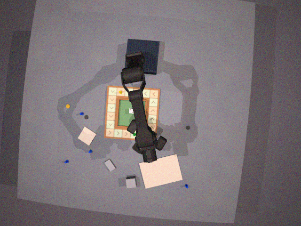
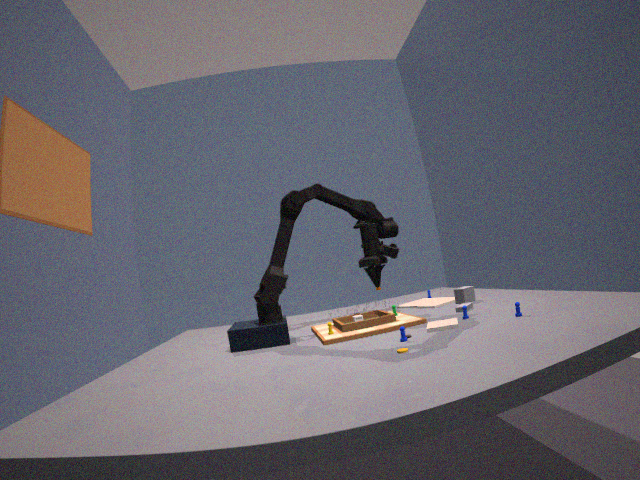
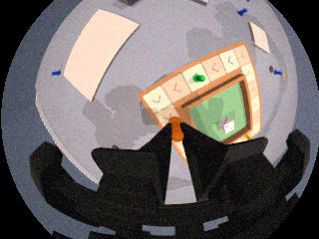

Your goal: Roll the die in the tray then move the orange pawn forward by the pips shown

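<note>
Now: the green pawn 8 cm below my gripper tip, 7 cm to the right of it and 2 cm ahead of it. Also, from my gripper tip: green tray: 10 cm to the right, 10 cm below, 9 cm behind; then orange pawn: 1 cm above; then white die: 10 cm to the right, 10 cm behind, 8 cm below.
</note>
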